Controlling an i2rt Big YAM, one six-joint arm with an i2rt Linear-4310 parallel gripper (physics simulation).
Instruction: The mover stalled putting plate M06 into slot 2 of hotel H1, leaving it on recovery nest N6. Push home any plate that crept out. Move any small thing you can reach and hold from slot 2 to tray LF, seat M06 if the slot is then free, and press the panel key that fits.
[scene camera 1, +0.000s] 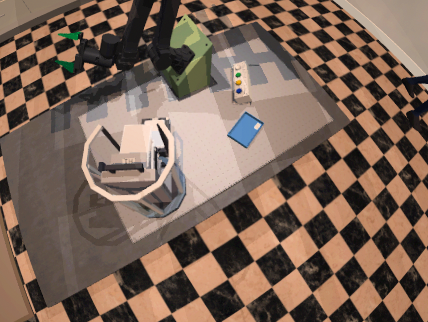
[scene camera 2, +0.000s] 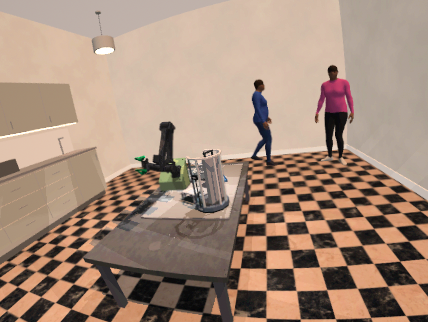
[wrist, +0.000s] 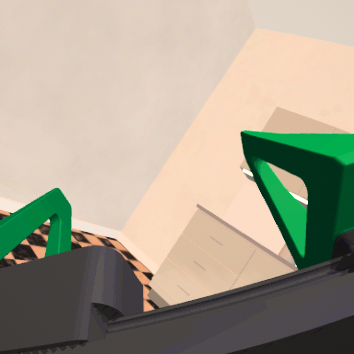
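Where they show: gripper, fingertip midpoint: (scene camera 1: 56, 47) (scene camera 2: 135, 164) (wrist: 149, 170); arm's base, origin of the base link: (scene camera 1: 183, 59) (scene camera 2: 176, 171).
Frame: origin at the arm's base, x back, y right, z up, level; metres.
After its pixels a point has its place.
My gripper (scene camera 1: 60, 49) @(x 0.112, y 0.446, z 0.238 m) (scene camera 2: 137, 165) @(x 0.112, y 0.446, z 0.238 m) (wrist: 149, 170) @(x 0.112, y 0.446, z 0.238 m) has green fingers standing wide open with nothing between them. It hangs in the air past the table's edge, away from the hotel, and faces the wall and cabinets. The hotel H1 (scene camera 1: 132, 137) (scene camera 2: 212, 180) is a pale upright tower inside an open ring-topped cage. Its slots, any crept plate and any small thing in slot 2 cannot be made out. The key panel (scene camera 1: 244, 85) @(x -0.224, y -0.197, z -0.075 m) has white, green, yellow and blue keys. A blue tray (scene camera 1: 245, 130) @(x -0.397, y -0.088, z -0.148 m) with a white label lies near it. Plate M06 and nest N6 cannot be identified.
A green block (scene camera 1: 200, 62) @(x -0.075, y -0.045, z 0.023 m) (scene camera 2: 172, 181) @(x 0.032, y 0.066, z -0.070 m) stands at the arm's base, between hotel and panel. A pale perforated board (scene camera 1: 200, 165) @(x -0.427, y 0.177, z -0.151 m) lies on the dark table (scene camera 1: 40, 200) @(x -0.169, y 0.886, z -0.163 m) (scene camera 2: 165, 255) @(x -0.250, y 0.921, z -0.163 m). A low dark object (scene camera 2: 189, 198) @(x -0.193, y 0.282, z -0.146 m) sits by the hotel's foot. Two people stand beyond the table.
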